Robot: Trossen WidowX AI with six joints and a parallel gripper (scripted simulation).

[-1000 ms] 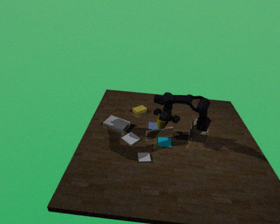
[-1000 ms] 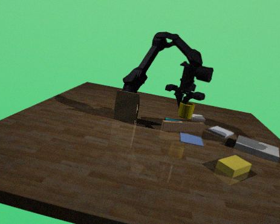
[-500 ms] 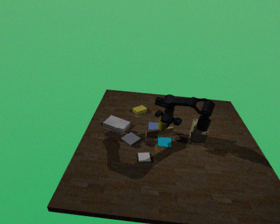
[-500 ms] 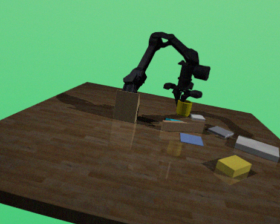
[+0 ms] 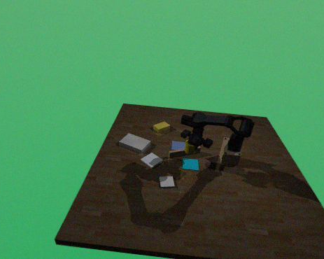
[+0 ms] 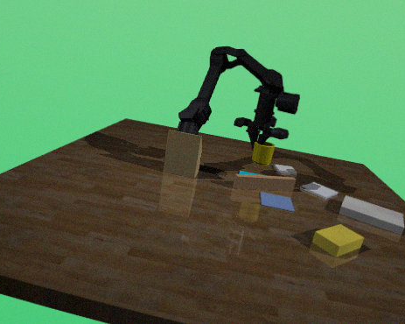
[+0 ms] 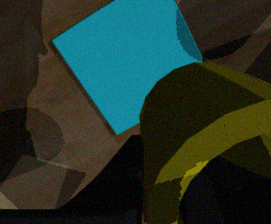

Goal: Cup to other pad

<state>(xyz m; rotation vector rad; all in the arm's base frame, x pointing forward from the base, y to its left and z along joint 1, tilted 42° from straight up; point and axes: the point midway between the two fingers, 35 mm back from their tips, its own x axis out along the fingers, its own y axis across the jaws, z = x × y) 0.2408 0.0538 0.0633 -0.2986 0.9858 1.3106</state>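
Now: the cyan pad 10 mm ahead of my gripper tip, 20 mm to the left of it and 110 mm below it. Also, from my gripper tip: yellow cup: 20 mm ahead, 10 mm to the right.
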